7 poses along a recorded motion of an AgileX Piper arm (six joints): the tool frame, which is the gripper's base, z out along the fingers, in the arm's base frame.
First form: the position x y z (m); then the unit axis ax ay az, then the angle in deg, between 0 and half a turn.
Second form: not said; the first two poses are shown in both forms.
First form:
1: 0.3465, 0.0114, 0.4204, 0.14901, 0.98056, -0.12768, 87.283
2: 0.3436, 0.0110, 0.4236, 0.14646, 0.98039, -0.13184, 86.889
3: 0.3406, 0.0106, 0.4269, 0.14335, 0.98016, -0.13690, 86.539
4: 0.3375, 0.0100, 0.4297, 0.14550, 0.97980, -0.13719, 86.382
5: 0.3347, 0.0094, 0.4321, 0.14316, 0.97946, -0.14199, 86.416
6: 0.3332, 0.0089, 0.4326, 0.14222, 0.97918, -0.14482, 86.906
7: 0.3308, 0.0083, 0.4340, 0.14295, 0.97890, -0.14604, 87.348
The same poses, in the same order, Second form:
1: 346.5, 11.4, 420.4, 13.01, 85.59, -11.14
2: 343.6, 11.0, 423.6, 12.73, 85.19, -11.46
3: 340.6, 10.6, 426.9, 12.41, 84.82, -11.85
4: 337.5, 10.0, 429.7, 12.57, 84.64, -11.85
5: 334.7, 9.4, 432.1, 12.37, 84.64, -12.27
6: 333.2, 8.9, 432.6, 12.36, 85.10, -12.59
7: 330.8, 8.3, 434.0, 12.49, 85.50, -12.76
